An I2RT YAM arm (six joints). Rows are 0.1 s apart.
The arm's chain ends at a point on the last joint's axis. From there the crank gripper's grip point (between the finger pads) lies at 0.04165 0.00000 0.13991 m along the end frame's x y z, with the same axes.
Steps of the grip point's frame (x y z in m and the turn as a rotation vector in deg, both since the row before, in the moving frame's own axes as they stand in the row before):
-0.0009 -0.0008 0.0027 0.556 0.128 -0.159
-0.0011 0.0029 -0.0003 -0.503 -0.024 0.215
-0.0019 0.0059 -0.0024 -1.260 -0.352 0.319
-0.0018 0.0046 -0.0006 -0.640 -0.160 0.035
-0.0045 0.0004 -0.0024 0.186 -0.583 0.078
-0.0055 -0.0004 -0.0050 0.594 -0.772 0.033
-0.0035 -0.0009 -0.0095 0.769 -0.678 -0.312
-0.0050 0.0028 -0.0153 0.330 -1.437 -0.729
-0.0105 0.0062 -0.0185 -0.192 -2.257 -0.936
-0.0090 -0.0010 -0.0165 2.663 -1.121 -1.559
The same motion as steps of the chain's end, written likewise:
-0.0012 0.0007 0.0028 0.556 0.128 -0.159
-0.0010 0.0015 -0.0003 -0.503 -0.024 0.215
-0.0010 0.0026 -0.0026 -1.260 -0.352 0.319
-0.0014 0.0030 -0.0007 -0.640 -0.160 0.035
-0.0031 0.0008 -0.0028 0.186 -0.583 0.078
-0.0036 0.0010 -0.0055 0.594 -0.772 0.033
-0.0018 0.0012 -0.0100 0.769 -0.678 -0.312
-0.0015 0.0041 -0.0163 0.330 -1.437 -0.729
-0.0050 0.0064 -0.0200 -0.192 -2.257 -0.936
-0.0062 0.0066 -0.0171 2.663 -1.121 -1.559

